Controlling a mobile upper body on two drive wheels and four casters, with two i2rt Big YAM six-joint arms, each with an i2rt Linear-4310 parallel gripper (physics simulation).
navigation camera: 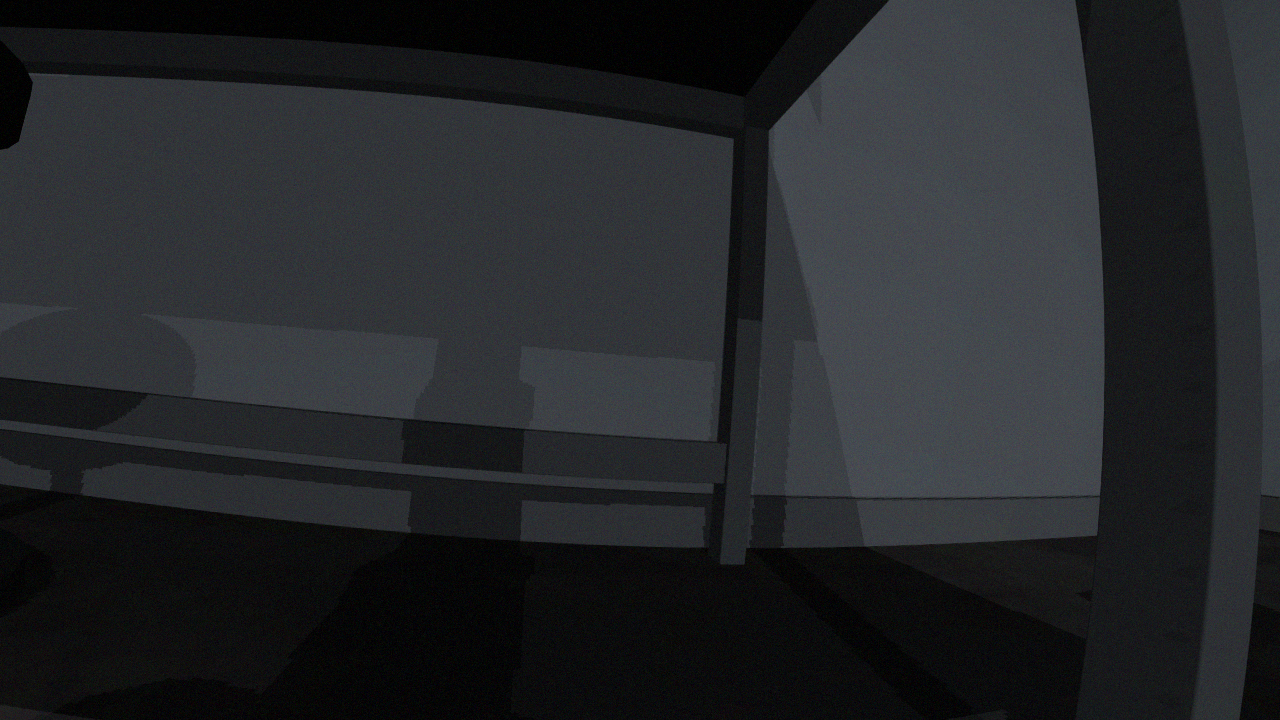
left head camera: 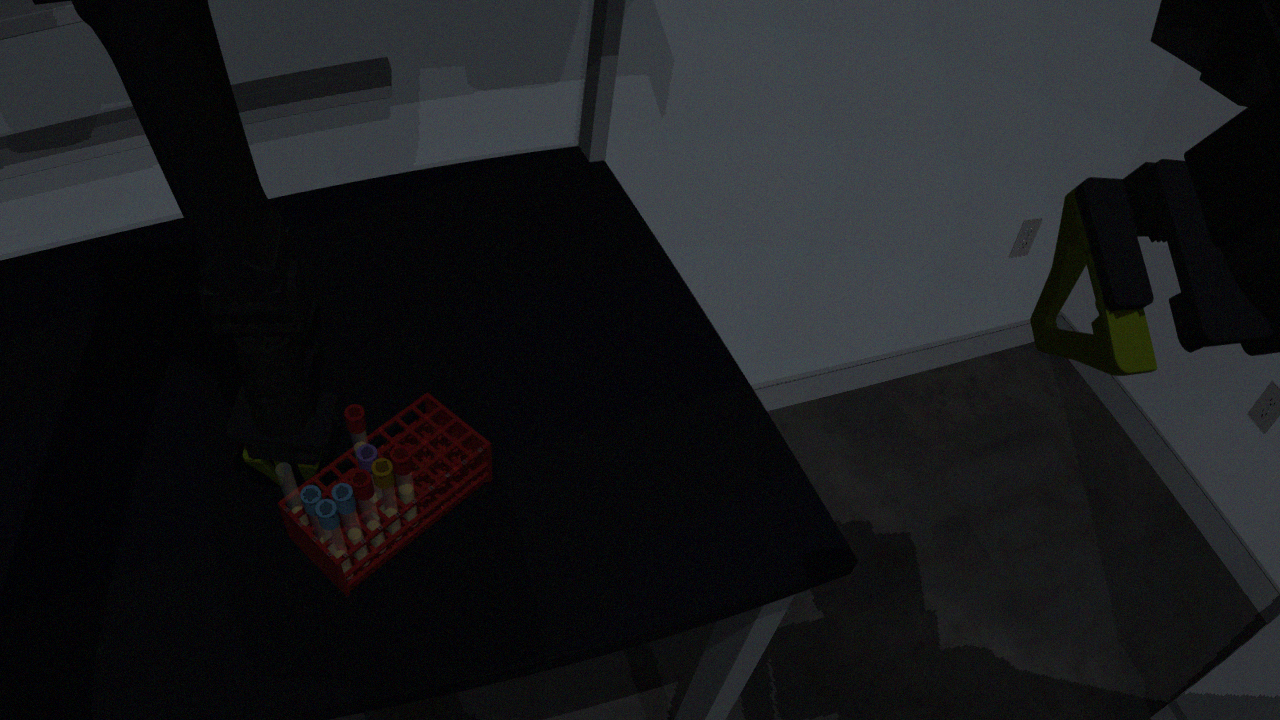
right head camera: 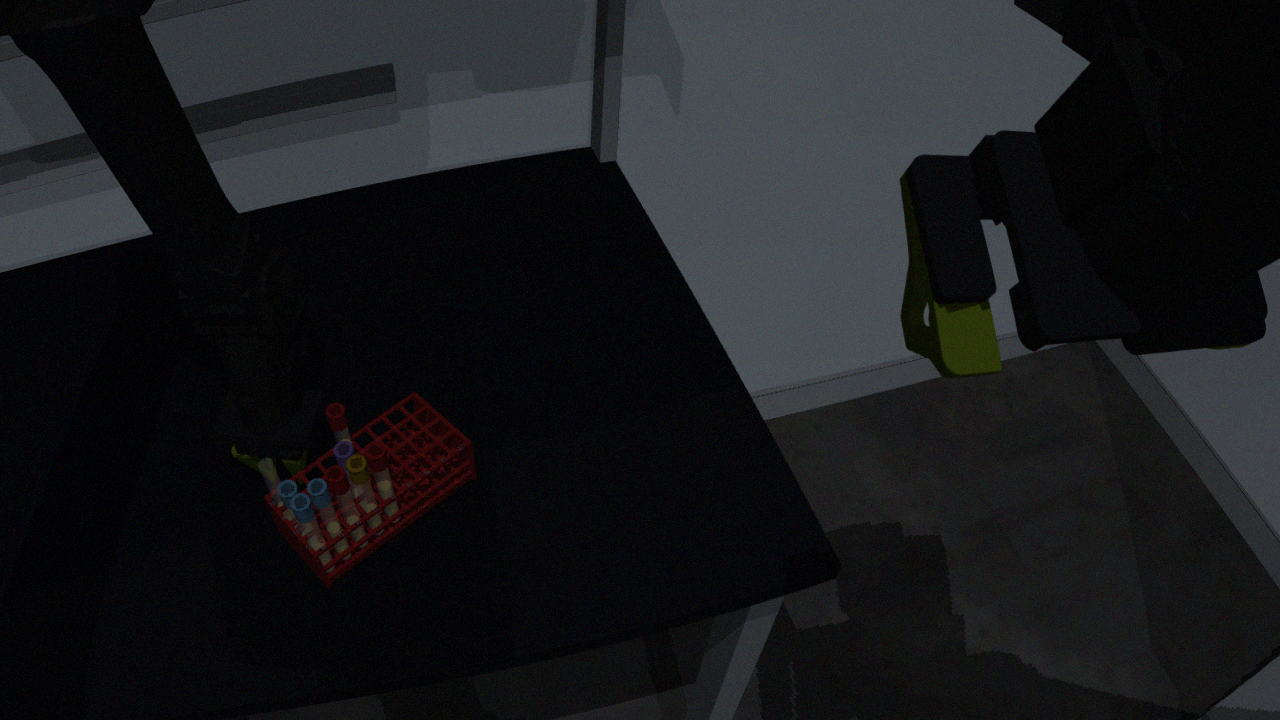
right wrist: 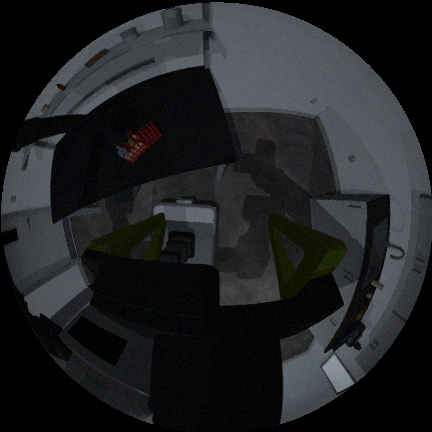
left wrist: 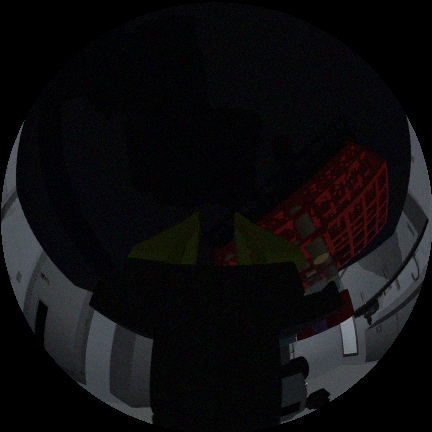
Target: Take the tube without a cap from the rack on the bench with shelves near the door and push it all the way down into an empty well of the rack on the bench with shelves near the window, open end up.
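Observation:
A red rack (left head camera: 487, 465) (right head camera: 469, 461) (left wrist: 370, 161) (right wrist: 152, 131) stands on a black bench (left head camera: 581, 537) (right head camera: 572, 537). A clear tube without a cap (left head camera: 287, 483) (right head camera: 269, 474) stands upright at the rack's left corner, beside several capped tubes. My left gripper (left head camera: 290, 483) (right head camera: 276, 471) (left wrist: 216, 218) is low at that corner, right behind the uncapped tube in the head views. Its fingers are slightly open with nothing between them. My right gripper (right head camera: 1106, 358) (right wrist: 216, 218) is wide open and empty, beyond the bench's right end. A second rack does not show.
Three blue-capped tubes, and red, purple and yellow ones, crowd the rack's left half. A grey shelf post (left head camera: 599, 89) (right head camera: 607, 89) rises at the bench's back right corner. A white wall (left head camera: 850, 179) stands behind. A dark-topped bench (right wrist: 378, 235) stands at right in the right wrist view.

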